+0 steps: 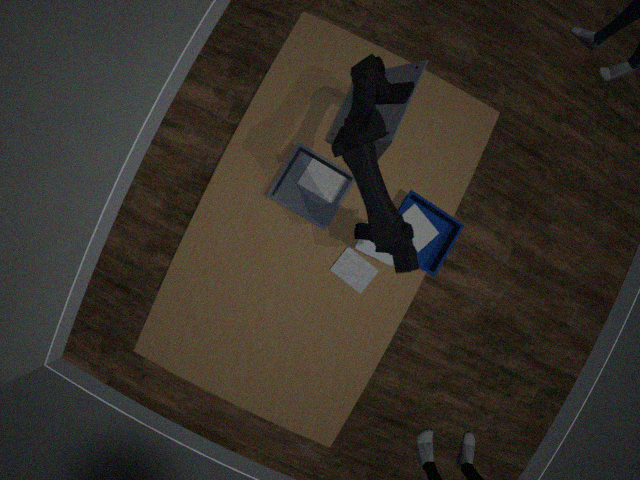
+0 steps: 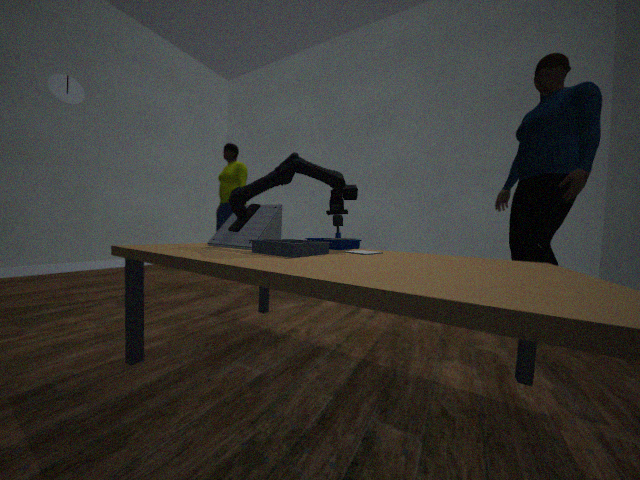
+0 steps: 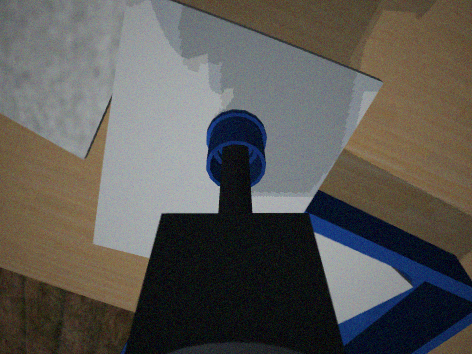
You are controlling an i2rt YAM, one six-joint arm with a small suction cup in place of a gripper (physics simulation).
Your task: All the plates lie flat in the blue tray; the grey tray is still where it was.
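Observation:
My suction cup is shut on a plain white plate and holds it above the table, right beside the blue tray. One white plate lies flat in the blue tray. A mottled grey-white plate lies flat on the table beside the held one. The grey tray stands to the left of the arm with another plate in it.
The arm's grey base block stands at the back of the table. The blue tray sits close to the table's right edge. One person stands at the right, another behind the table.

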